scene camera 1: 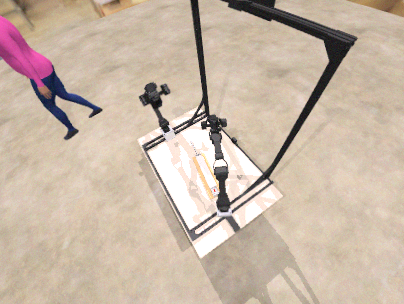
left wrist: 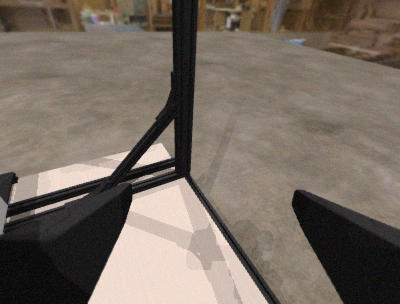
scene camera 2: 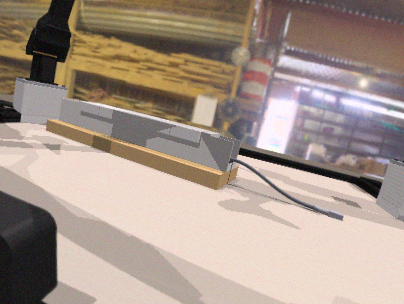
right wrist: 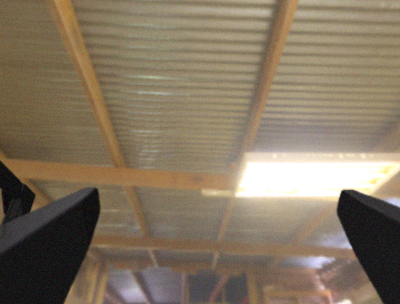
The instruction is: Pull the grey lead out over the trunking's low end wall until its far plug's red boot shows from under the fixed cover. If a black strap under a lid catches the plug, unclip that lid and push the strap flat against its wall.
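Frame: origin at the left arm's base, x ahead, y left, z up, level; millimetres.
Seen in the pictures: left gripper, between the fingertips: (left wrist: 213,194); right gripper, between the fingertips: (scene camera 1: 154,89) (right wrist: 219,199); left arm's base, origin of its link: (scene camera 1: 223,207) (scene camera 2: 41,82); right arm's base, origin of its link: (scene camera 1: 166,129).
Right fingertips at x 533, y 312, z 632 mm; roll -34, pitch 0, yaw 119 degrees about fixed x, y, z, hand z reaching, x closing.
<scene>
Pixels of each thing's top centre, then the offset from my right fingertips to it. "*": a spot on its surface instead.
- grey lead, a spot on its surface: (scene camera 2: 272,183) * dx +28, dy -128, dz -706 mm
- grey plug, centre of its top: (scene camera 2: 336,212) dx +127, dy -93, dz -720 mm
- small red mark, a spot on its surface: (scene camera 1: 214,190) * dx -383, dy -262, dz -694 mm
The grey trunking (scene camera 1: 206,170) (scene camera 2: 135,127) lies on a wooden base (scene camera 2: 150,159). The grey lead (scene camera 2: 272,183) comes out at the trunking's right end in scene camera 2 and slopes down to the table, ending in a grey plug (scene camera 2: 336,216). A small red mark (scene camera 1: 214,190) shows near the trunking's lower end in scene camera 1. The far plug's boot and any strap cannot be made out. My left gripper (scene camera 1: 214,121) (left wrist: 213,194) is open and empty, high beyond the trunking's upper end. My right gripper (scene camera 1: 155,93) (right wrist: 219,199) is open and empty, raised high, away from the lead.
A black frame has uprights (scene camera 1: 201,60) (left wrist: 184,90) at the table's side and rails along its edges. A person (scene camera 1: 27,57) is on the floor at the left in scene camera 1. A black rounded object (scene camera 2: 25,250) fills the lower left of scene camera 2.
</scene>
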